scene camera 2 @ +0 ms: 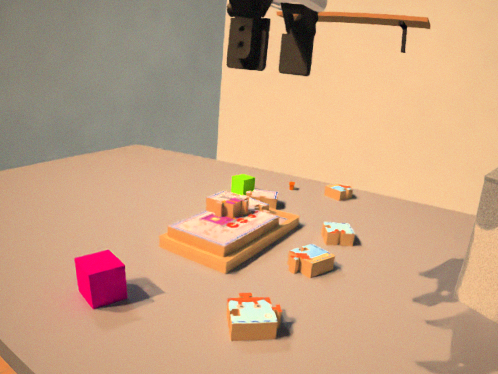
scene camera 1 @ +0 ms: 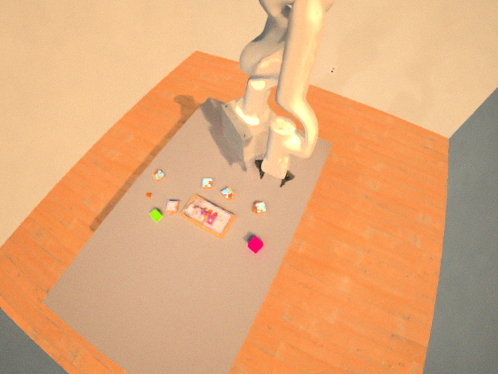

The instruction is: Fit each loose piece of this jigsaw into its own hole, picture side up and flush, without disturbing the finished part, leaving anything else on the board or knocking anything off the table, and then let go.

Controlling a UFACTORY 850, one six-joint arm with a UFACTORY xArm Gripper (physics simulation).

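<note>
My gripper [scene camera 1: 272,181] [scene camera 2: 271,71] is open and empty, high above the mat. The framed jigsaw board [scene camera 1: 201,226] [scene camera 2: 192,254] holds a pink picture part. In scene camera 2, a thick piece [scene camera 2: 226,205] sits raised on the board's far left side. Four loose pieces with pale blue tops lie apart, picture up: one [scene camera 1: 259,207] [scene camera 2: 252,322] nearest scene camera 2, one [scene camera 1: 227,193] [scene camera 2: 311,261] beside the board, one [scene camera 1: 207,183] [scene camera 2: 339,233] behind that, and one [scene camera 1: 158,175] [scene camera 2: 339,192] farthest off. A pale pink piece [scene camera 1: 172,206] [scene camera 2: 268,198] lies off the board's far end. Hole outlines are too small to tell.
A magenta cube [scene camera 1: 255,244] [scene camera 2: 101,278] stands off the board's near end. A green block [scene camera 1: 156,215] [scene camera 2: 243,184] stands near the pale pink piece. A tiny orange object [scene camera 1: 149,195] [scene camera 2: 292,186] lies beyond. The robot base stands on the grey mat [scene camera 1: 165,280].
</note>
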